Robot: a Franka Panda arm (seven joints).
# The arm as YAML. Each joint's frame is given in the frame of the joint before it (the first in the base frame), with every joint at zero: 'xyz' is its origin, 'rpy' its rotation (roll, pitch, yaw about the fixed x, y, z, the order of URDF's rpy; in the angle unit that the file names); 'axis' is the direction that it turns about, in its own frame. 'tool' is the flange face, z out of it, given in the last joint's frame.
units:
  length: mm
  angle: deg
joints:
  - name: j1
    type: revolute
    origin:
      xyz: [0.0, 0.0, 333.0]
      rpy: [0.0, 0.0, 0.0]
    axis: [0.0, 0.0, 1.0]
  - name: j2
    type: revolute
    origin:
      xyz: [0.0, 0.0, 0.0]
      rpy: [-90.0, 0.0, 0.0]
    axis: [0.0, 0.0, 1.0]
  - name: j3
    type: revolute
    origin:
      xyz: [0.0, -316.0, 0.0]
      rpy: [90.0, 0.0, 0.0]
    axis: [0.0, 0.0, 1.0]
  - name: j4
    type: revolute
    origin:
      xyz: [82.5, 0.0, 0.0]
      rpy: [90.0, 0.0, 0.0]
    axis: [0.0, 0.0, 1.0]
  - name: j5
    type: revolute
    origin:
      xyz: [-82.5, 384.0, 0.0]
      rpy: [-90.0, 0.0, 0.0]
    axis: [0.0, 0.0, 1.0]
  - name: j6
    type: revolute
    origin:
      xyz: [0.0, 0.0, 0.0]
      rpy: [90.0, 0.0, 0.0]
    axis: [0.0, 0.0, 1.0]
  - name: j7
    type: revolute
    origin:
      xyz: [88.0, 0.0, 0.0]
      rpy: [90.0, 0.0, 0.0]
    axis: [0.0, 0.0, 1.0]
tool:
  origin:
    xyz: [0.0, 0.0, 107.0]
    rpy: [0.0, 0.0, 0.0]
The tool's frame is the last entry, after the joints.
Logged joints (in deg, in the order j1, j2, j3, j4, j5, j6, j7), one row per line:
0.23, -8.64, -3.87, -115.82, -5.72, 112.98, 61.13
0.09, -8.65, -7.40, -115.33, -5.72, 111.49, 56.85
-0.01, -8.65, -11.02, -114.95, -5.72, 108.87, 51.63
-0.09, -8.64, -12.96, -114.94, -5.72, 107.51, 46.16
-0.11, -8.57, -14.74, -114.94, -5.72, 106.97, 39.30
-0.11, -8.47, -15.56, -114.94, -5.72, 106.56, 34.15
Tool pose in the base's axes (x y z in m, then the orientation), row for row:
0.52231, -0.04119, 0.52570, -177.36, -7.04, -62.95
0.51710, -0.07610, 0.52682, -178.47, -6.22, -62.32
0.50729, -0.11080, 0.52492, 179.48, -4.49, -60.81
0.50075, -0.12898, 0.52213, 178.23, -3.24, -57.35
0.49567, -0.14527, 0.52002, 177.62, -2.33, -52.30
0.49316, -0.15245, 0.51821, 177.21, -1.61, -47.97
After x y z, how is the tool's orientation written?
As angles about the fixed x, y, z axes (roll, pitch, yaw), in degrees.
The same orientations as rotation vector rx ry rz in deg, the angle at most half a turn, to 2 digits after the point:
152.12, -92.83, 11.49
152.25, -91.91, 9.50
152.81, -89.71, 5.58
155.14, -84.94, 3.08
158.70, -78.00, 1.61
161.51, -71.92, 0.52

